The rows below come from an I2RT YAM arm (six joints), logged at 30 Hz.
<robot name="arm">
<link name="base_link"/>
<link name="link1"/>
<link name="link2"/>
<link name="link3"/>
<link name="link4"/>
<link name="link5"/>
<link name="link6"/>
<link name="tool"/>
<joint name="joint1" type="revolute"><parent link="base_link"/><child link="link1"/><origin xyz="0 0 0.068" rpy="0 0 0"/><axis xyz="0 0 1"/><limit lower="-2.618" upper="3.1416"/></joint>
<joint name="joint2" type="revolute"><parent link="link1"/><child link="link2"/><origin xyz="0.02 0.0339 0.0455" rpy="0 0 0"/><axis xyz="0 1 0"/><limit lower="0" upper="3.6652"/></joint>
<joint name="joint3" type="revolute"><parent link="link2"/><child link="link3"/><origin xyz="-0.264 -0.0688 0" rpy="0 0 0"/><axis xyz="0 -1 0"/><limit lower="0" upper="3.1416"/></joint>
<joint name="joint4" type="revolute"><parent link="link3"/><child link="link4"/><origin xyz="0.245 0.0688 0.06" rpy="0 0 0"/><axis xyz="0 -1 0"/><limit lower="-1.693" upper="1.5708"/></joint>
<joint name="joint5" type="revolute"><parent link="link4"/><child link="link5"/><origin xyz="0.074 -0.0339 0.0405" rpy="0 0 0"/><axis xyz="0 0 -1"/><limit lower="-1.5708" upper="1.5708"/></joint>
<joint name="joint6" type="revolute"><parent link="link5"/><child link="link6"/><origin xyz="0.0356 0 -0.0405" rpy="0 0 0"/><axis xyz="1 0 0"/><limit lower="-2.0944" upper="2.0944"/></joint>
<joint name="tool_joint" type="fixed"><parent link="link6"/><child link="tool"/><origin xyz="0 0 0" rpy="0 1.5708 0"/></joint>
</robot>
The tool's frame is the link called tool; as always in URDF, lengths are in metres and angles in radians.
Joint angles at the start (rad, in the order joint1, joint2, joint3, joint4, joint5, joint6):
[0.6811, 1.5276, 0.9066, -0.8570, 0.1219, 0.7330]
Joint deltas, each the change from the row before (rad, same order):
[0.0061, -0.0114, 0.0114, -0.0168, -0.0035, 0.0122]
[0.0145, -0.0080, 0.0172, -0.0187, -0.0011, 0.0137]
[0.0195, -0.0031, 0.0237, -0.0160, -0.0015, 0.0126]
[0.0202, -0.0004, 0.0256, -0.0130, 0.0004, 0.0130]
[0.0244, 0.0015, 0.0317, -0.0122, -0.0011, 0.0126]
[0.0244, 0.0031, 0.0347, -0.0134, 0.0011, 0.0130]
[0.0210, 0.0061, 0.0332, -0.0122, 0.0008, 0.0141]
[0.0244, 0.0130, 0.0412, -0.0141, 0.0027, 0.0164]
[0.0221, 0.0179, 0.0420, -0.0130, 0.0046, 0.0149]
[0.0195, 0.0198, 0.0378, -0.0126, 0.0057, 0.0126]
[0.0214, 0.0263, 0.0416, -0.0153, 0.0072, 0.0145]
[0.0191, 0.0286, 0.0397, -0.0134, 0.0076, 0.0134]
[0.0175, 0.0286, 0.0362, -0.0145, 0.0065, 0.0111]
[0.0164, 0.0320, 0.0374, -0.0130, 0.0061, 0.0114]
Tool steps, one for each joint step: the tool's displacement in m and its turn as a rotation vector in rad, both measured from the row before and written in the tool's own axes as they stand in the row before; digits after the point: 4 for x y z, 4 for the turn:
[0.0005, 0.0009, -0.0054, -0.0075, -0.0022, 0.0069]
[0.0010, 0.0031, -0.0062, -0.0075, -0.0042, 0.0001]
[0.0006, 0.0053, -0.0067, -0.0116, -0.0068, -0.0054]
[0.0003, 0.0060, -0.0066, -0.0122, -0.0094, -0.0054]
[0.0002, 0.0077, -0.0077, -0.0178, -0.0114, -0.0093]
[0.0000, 0.0081, -0.0080, -0.0169, -0.0125, -0.0088]
[-0.0004, 0.0076, -0.0068, -0.0145, -0.0097, -0.0047]
[-0.0007, 0.0095, -0.0070, -0.0137, -0.0100, -0.0057]
[-0.0012, 0.0096, -0.0057, -0.0101, -0.0092, -0.0052]
[-0.0009, 0.0088, -0.0040, -0.0048, -0.0063, -0.0056]
[-0.0008, 0.0099, -0.0030, -0.0004, -0.0039, -0.0062]
[-0.0009, 0.0096, -0.0016, 0.0020, -0.0030, -0.0054]
[-0.0004, 0.0088, -0.0006, 0.0052, 0.0004, -0.0069]
[-0.0007, 0.0092, 0.0004, 0.0057, 0.0008, -0.0057]

